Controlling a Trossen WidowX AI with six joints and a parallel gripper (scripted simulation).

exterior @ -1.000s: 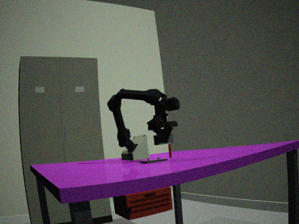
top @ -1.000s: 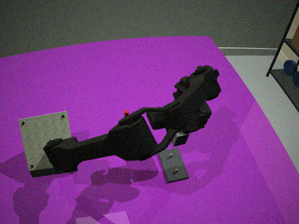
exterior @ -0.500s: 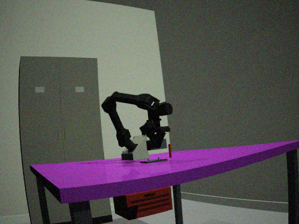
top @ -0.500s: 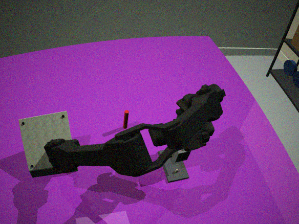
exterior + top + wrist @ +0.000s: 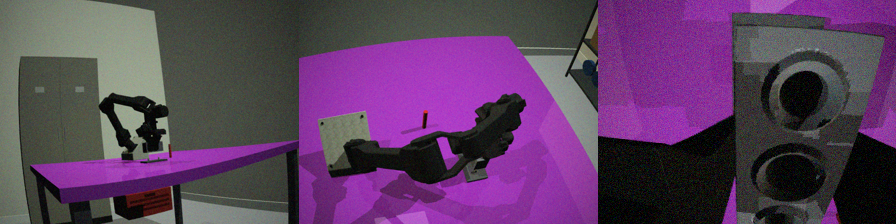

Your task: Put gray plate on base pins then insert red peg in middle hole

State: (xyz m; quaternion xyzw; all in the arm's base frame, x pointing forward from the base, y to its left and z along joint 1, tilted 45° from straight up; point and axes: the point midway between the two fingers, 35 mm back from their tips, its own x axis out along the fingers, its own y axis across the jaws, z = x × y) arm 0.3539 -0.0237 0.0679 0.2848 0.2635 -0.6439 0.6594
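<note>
The flat base is 50 mm below my gripper tip. Round my gripper tip: red peg 180 mm to the left, 110 mm behind, 20 mm below; then gray plate 30 mm above.
</note>
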